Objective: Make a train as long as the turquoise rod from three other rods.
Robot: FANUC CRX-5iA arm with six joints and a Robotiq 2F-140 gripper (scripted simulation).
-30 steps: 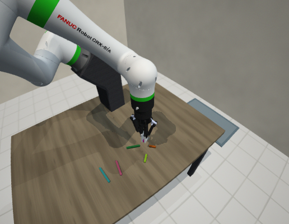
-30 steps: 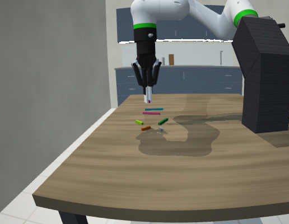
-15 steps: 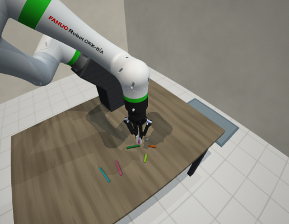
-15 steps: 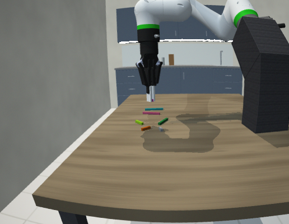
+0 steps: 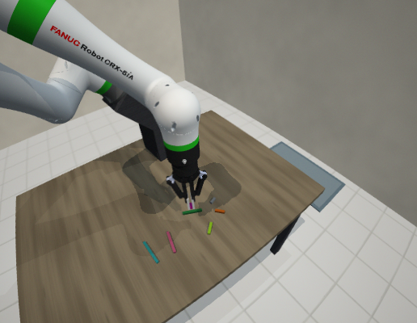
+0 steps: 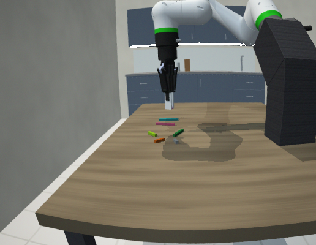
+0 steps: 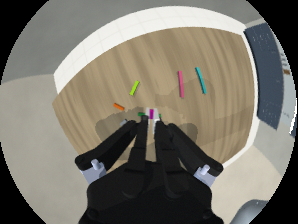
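The green rod lies 40 mm behind my hand, 20 mm to the left of it and 130 mm below it. Also, from my hand: magenta rod: 30 mm below; then lime rod: 70 mm ahead, 40 mm to the left, 130 mm below; then orange rod: 20 mm ahead, 110 mm to the left, 130 mm below.
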